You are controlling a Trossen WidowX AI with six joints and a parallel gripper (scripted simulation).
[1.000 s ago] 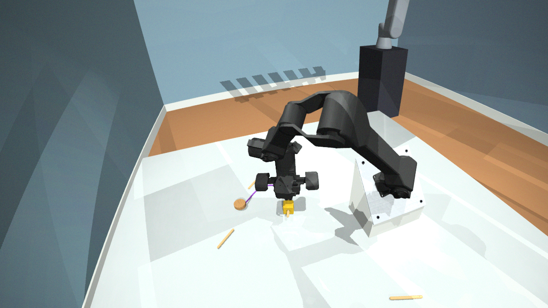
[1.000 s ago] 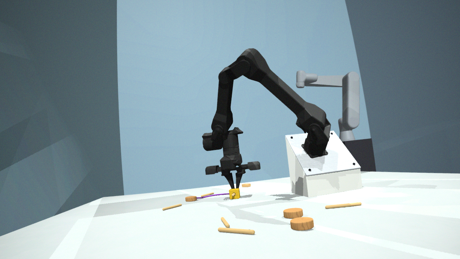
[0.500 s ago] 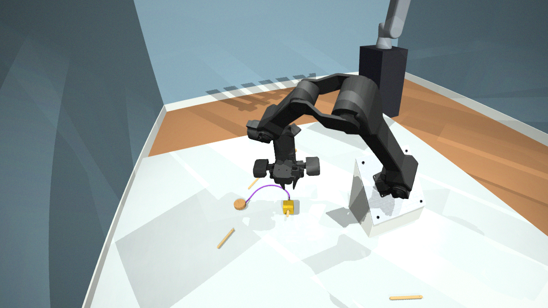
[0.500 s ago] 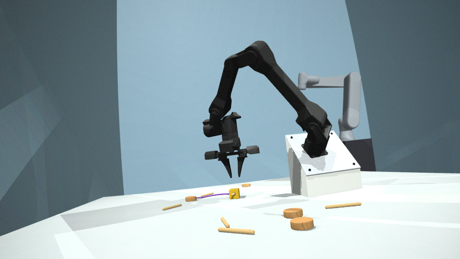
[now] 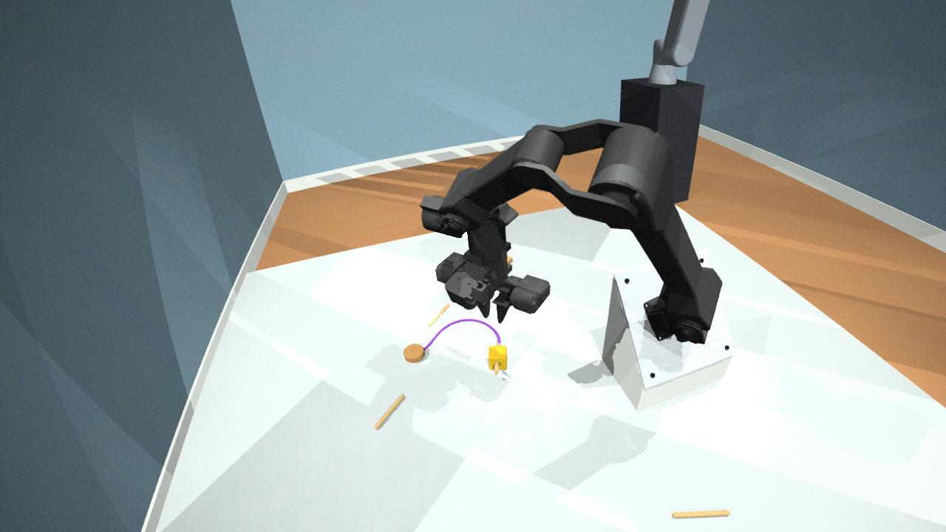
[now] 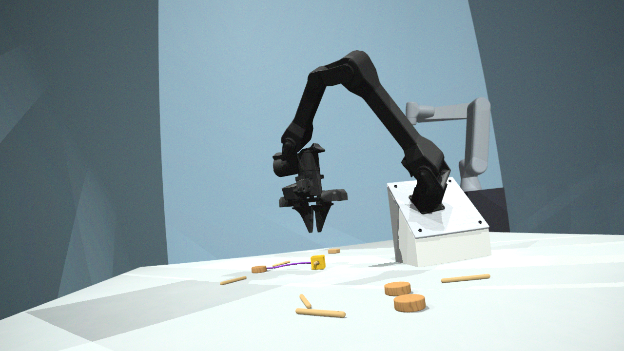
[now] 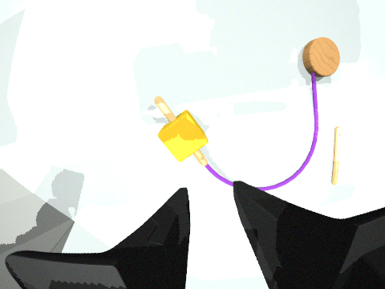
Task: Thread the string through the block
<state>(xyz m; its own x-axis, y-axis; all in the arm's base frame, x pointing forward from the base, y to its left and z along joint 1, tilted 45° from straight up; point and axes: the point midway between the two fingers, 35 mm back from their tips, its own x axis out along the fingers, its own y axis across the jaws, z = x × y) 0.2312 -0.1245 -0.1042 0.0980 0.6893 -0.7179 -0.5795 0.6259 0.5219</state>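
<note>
The yellow block lies 1 cm ahead of my gripper tip, 2 cm to the left of it and 7 cm below it. The rest, counted from my gripper tip: small wooden piece 13 cm behind, 28 cm to the right, 8 cm below; then round wooden button 14 cm ahead, 6 cm to the right, 8 cm below.
</note>
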